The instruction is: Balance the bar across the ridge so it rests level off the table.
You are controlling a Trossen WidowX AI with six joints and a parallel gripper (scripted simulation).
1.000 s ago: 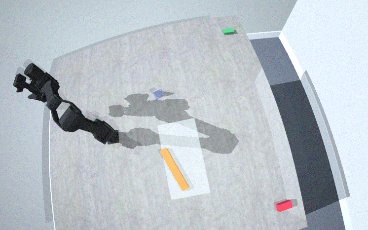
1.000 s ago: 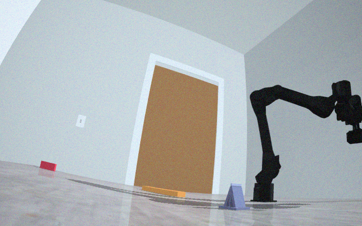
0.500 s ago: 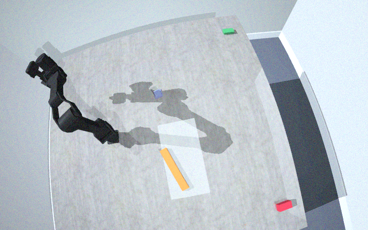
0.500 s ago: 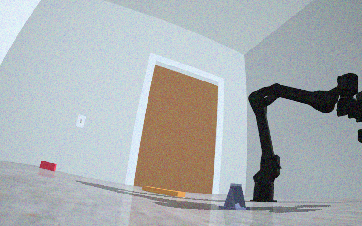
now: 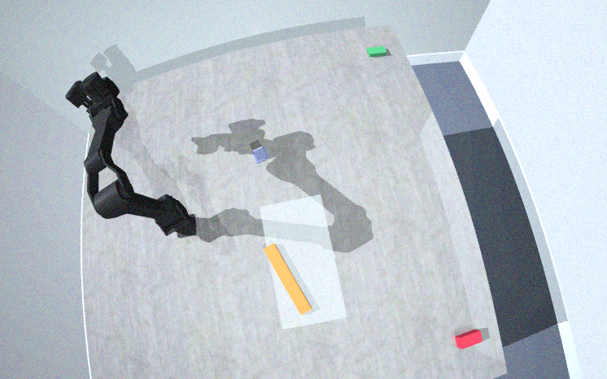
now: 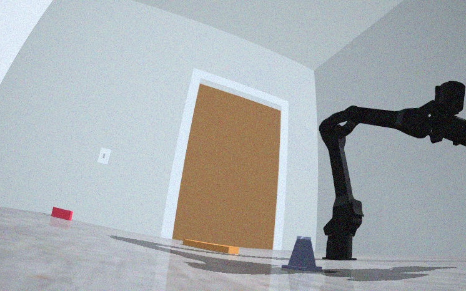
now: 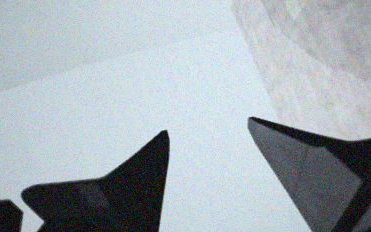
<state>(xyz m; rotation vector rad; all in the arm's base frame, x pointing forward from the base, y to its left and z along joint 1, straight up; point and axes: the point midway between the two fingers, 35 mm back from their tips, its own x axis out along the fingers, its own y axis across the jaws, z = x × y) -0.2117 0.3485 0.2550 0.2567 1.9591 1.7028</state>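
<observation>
My gripper tip is now 57 cm to the left of the orange bar, 52 cm short of it and 24 cm above it. From my gripper tip the other things lie so: green block 98 cm ahead, 24 cm below, 14 cm to the left; then red block 98 cm ahead, 86 cm to the right, 23 cm below.
</observation>
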